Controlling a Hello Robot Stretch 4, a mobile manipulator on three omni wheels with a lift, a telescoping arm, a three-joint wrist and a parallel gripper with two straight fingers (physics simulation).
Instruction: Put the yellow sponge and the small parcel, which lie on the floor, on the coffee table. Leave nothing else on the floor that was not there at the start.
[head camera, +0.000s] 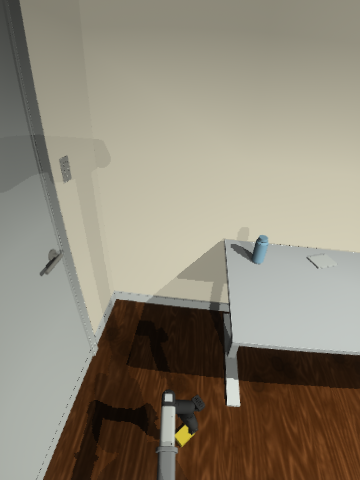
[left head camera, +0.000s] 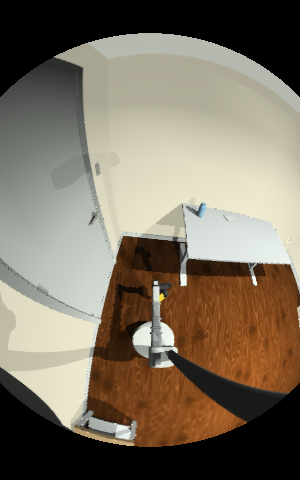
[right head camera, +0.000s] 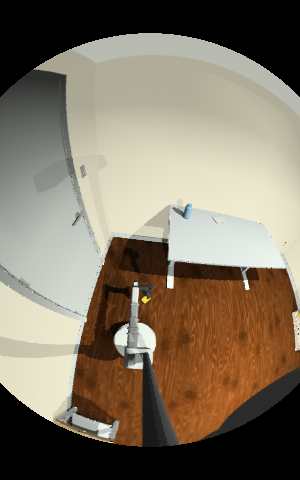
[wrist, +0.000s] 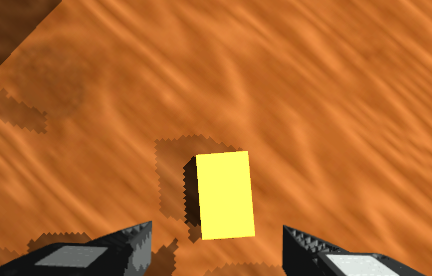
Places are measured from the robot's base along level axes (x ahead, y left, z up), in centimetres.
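Where they show: gripper, fingertip midpoint: (wrist: 216, 243).
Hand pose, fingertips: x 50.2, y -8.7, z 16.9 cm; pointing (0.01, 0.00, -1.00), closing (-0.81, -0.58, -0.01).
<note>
Each offset is from my fingertips to the centre of the thing. Level surfaces: height alone.
The yellow sponge {dx -0.3, dy -0.8, dz -17.5 cm} (head camera: 184, 436) (left head camera: 161, 297) (right head camera: 146, 300) (wrist: 225, 196) lies on the floor. In the wrist view it lies lengthwise between the lines of the two fingers, a little beyond their tips. My gripper (wrist: 216, 243) is open and empty, above the floor; in the head camera view it partly hides the sponge. The coffee table {dz +52.3 cm} (head camera: 295, 305) (left head camera: 235, 245) (right head camera: 225, 245) stands against the wall, to the right of and beyond the gripper. I cannot make out the small parcel on the floor in these views.
A blue bottle {dx +66.9, dy -40.2, dz +60.5 cm} (head camera: 260, 250) (left head camera: 202, 210) (right head camera: 188, 211) and a flat pale item {dx +68.0, dy -82.5, dz +52.8 cm} (head camera: 322, 260) (left head camera: 229, 218) (right head camera: 219, 219) are on the table. A table leg (head camera: 233, 385) stands right of the gripper. A door (head camera: 30, 320) is at the left. A pale object (right head camera: 296, 332) is at the right edge.
</note>
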